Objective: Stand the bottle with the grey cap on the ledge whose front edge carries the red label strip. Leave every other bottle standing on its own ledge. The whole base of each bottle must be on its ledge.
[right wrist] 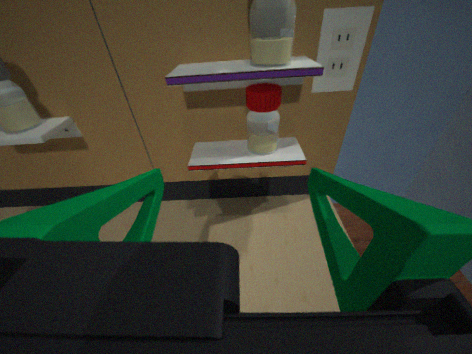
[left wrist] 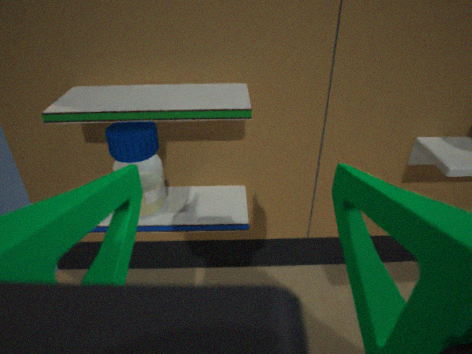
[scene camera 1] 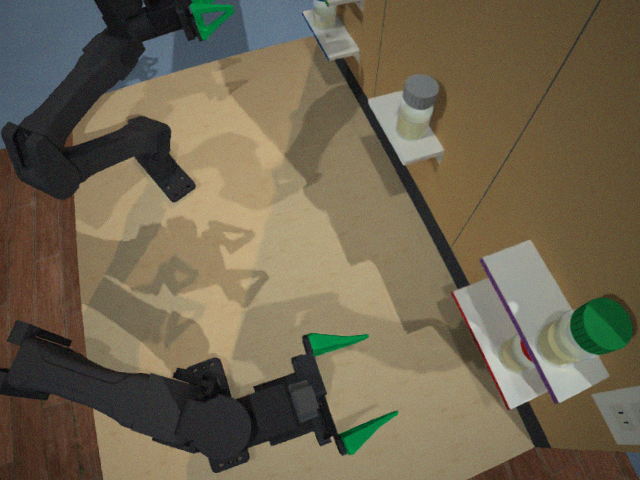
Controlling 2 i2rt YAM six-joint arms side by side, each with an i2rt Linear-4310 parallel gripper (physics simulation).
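Places are measured from the left arm's base along level axes (x ahead, y left, z up), in metres.
Where they show: left gripper, fingertip midpoint: [left wrist: 236, 178]; right gripper, fingertip midpoint: [right wrist: 235, 176] [scene camera 1: 382, 373]; left arm's base, link origin: [scene camera 1: 164, 170].
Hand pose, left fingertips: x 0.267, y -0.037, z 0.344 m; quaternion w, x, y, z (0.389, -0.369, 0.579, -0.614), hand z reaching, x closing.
Observation:
Things, the pixels of their top centre, and the offset from my left fingertips. "*": a spot on its surface instead.
- grey-capped bottle, top centre: [scene camera 1: 422, 85] 0.081 m ahead, 0.403 m right, 0.010 m down
- middle white ledge, top centre: [scene camera 1: 405, 123] [right wrist: 14, 128] 0.086 m ahead, 0.385 m right, 0.114 m down
- ledge with the red strip, top centre: [scene camera 1: 502, 338] [right wrist: 245, 149] 0.072 m back, 0.753 m right, 0.184 m down
- red-capped bottle, top centre: [scene camera 1: 547, 341] [right wrist: 263, 87] 0.078 m back, 0.784 m right, 0.079 m down
- purple-strip ledge, surface spot: [scene camera 1: 522, 268] * 0.041 m back, 0.694 m right, 0.044 m down
- green-capped bottle, top centre: [scene camera 1: 608, 323] 0.093 m back, 0.785 m right, 0.060 m up
- blue-capped bottle, top centre: [left wrist: 130, 128] 0.252 m ahead, 0.009 m left, 0.079 m down
- blue-strip ledge, top centre: [left wrist: 167, 203] [scene camera 1: 329, 29] 0.244 m ahead, 0.018 m right, 0.184 m down
- green-strip ledge, top centre: [left wrist: 152, 95] 0.244 m ahead, 0.018 m right, 0.044 m down
The grey-capped bottle [scene camera 1: 416, 111] [right wrist: 17, 110] stands upright on the middle white ledge [scene camera 1: 418, 152] [left wrist: 452, 155] [right wrist: 55, 129]. The ledge with the red strip [scene camera 1: 478, 312] [right wrist: 215, 152] is at the lower right in scene camera 1; a red-capped bottle [scene camera 1: 511, 353] [right wrist: 263, 120] stands on its right part in the right wrist view. My left gripper [left wrist: 236, 178] is open and empty, away from the grey-capped bottle, facing the blue-strip ledge; it is partly cut off at the top of scene camera 1. My right gripper [scene camera 1: 382, 374] [right wrist: 235, 176] is open and empty, in front of the red-strip ledge.
A purple-strip ledge [scene camera 1: 522, 268] [right wrist: 215, 69] overhangs the red-strip ledge and bears a green-capped bottle [scene camera 1: 602, 325] [right wrist: 272, 42]. A blue-capped bottle [left wrist: 132, 142] stands on the blue-strip ledge [scene camera 1: 341, 46] [left wrist: 220, 205], under a green-strip ledge [left wrist: 160, 97].

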